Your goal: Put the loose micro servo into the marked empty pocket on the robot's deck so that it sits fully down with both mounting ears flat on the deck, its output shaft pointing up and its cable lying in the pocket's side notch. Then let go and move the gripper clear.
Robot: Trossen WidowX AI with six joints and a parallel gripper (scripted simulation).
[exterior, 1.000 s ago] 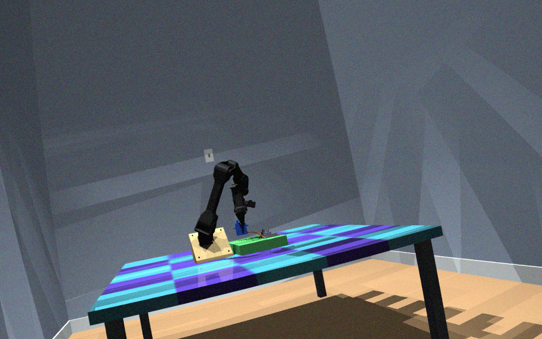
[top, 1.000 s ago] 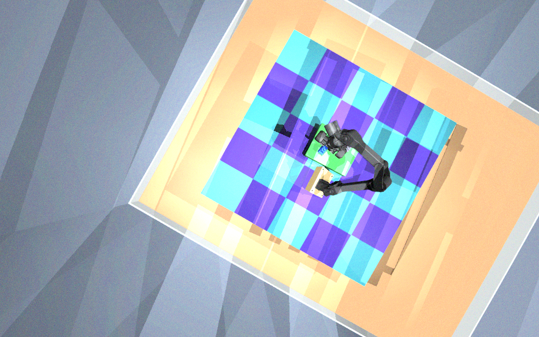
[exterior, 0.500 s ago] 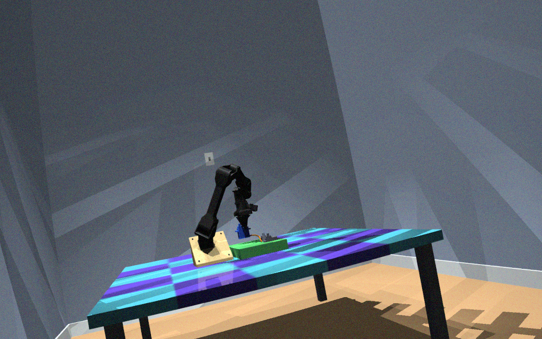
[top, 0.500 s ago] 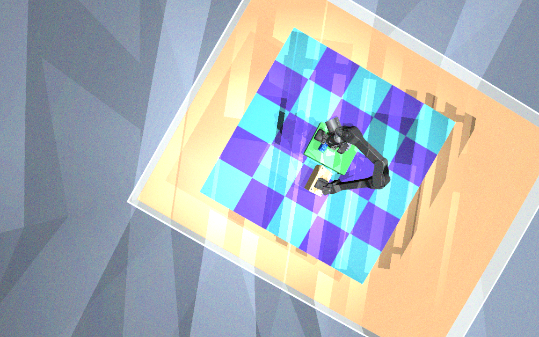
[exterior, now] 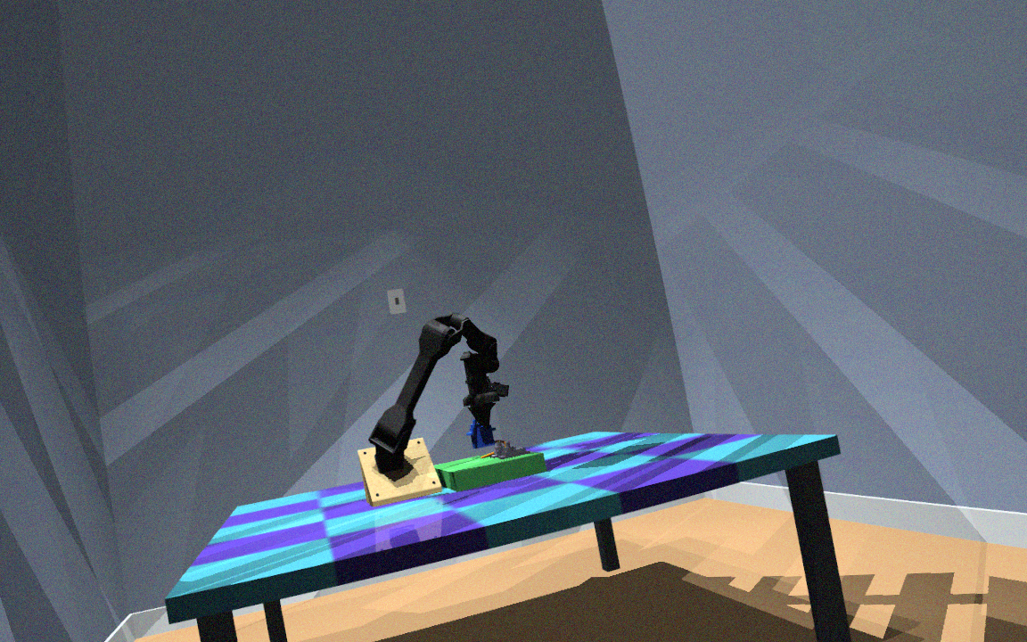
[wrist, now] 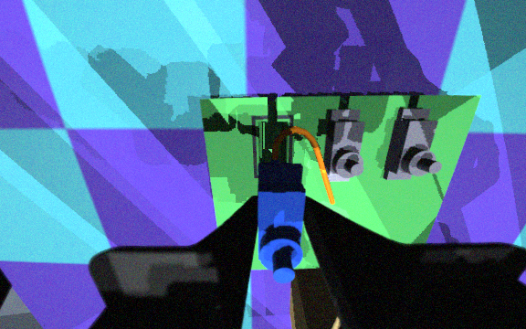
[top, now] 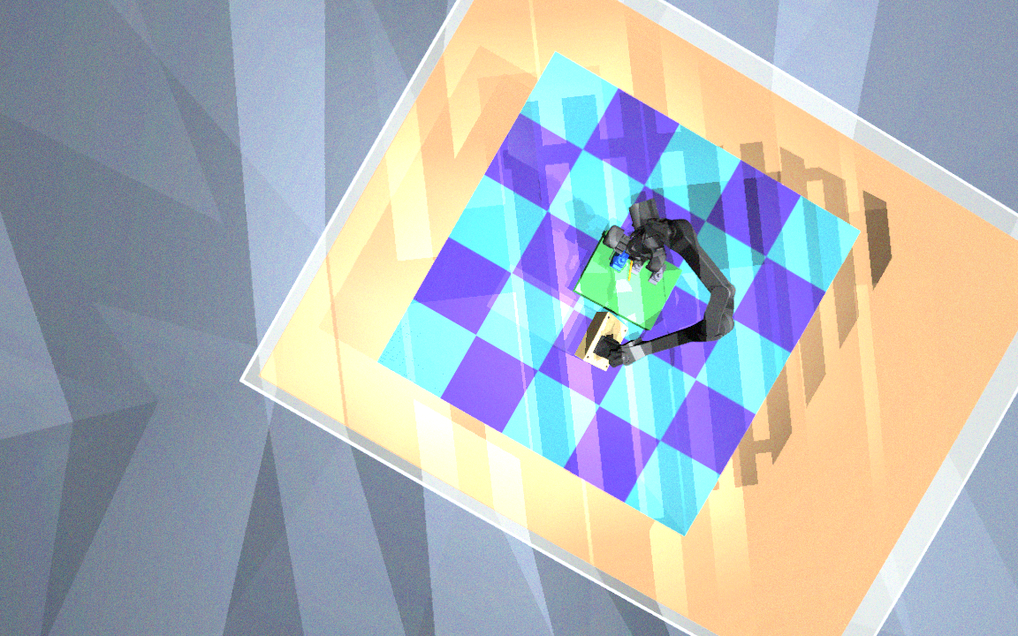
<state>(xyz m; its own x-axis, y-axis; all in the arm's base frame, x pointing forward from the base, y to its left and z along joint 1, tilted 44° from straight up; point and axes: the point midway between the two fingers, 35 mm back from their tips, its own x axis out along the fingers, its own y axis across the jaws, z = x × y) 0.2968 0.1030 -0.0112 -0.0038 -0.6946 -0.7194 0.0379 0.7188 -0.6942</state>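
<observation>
Right now my gripper tip is 9 cm past the green robot deck, 7 cm to the left of it and 10 cm above it.
</observation>
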